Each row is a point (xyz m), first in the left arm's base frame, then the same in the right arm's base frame.
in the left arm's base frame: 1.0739 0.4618 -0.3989
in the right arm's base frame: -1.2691 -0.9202 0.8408
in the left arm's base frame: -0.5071 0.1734 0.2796
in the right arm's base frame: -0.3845 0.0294 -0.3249
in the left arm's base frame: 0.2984 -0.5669 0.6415
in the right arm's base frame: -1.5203 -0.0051 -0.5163
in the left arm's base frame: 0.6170 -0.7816 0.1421
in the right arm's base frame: -1.7147 -0.6035 -0.4816
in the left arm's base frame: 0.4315 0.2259 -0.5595
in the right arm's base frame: -0.8233 -0.9731 0.2998
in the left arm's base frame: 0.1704 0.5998 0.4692
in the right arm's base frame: -0.7717 0.1473 0.3913
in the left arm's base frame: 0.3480 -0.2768 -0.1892
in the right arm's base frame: -1.1348 -0.7271 -0.1893
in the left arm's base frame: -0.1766 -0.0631 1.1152
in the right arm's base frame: -1.0469 0.6771 -0.3966
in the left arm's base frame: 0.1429 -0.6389 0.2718
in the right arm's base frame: -1.3090 -0.3324 -0.6361
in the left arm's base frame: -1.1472 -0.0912 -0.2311
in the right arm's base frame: 0.1623 -0.3599 -0.8634
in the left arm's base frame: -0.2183 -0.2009 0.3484
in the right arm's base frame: -0.8262 -0.0667 -0.4794
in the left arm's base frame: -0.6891 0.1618 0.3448
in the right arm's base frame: -0.2674 0.1318 -0.4403
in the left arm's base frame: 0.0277 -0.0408 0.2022
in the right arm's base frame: -0.8921 -0.2246 -0.1997
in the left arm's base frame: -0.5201 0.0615 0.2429
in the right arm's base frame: -0.4183 -0.0291 -0.4222
